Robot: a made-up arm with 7 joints.
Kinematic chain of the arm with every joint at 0, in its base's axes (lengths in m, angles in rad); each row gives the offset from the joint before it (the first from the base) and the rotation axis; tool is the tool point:
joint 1: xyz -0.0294 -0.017 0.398 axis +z
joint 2: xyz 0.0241 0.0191 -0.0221 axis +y
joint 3: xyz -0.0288 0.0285 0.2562 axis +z
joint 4: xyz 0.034 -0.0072 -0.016 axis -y
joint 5: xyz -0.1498 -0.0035 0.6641 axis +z
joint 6: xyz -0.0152 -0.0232 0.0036 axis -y
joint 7: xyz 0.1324 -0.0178 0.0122 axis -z
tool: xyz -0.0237 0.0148 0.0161
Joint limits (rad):
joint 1: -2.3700..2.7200
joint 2: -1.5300..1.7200
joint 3: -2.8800..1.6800
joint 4: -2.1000..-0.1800
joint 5: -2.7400..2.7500
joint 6: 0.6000..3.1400
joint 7: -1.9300..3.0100
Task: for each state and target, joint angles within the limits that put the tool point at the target. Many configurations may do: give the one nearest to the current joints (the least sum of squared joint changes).
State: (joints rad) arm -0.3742 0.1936 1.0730 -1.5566 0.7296 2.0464 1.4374
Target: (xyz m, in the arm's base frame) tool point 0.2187 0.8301 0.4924
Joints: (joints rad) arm 0.0027 0.0731 1.3967 -1.9837 0.7938 2.1453 1.3682
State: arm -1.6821 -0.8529 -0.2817 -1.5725 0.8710 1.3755 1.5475
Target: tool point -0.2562 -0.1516 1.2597
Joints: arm -1.6887 -0.8748 -0.2715 -1.4791 0.8669 1.3914 1.5524
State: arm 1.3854 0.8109 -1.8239 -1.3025 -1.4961 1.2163 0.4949
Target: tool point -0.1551 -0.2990 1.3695
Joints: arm 0.8642 0.1259 -2.7836 -0.7191 -1.4869 1.1794 0.7691
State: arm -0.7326 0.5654 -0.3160 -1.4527 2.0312 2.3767 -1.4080
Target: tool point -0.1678 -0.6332 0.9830
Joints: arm -1.0422 0.0244 -0.6611 -1.0889 1.9430 2.4256 -1.3957
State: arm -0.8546 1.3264 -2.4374 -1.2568 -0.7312 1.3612 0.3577
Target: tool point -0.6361 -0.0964 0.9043
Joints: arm -1.0777 0.9830 -2.2699 -1.9681 -0.7278 1.2842 0.3635
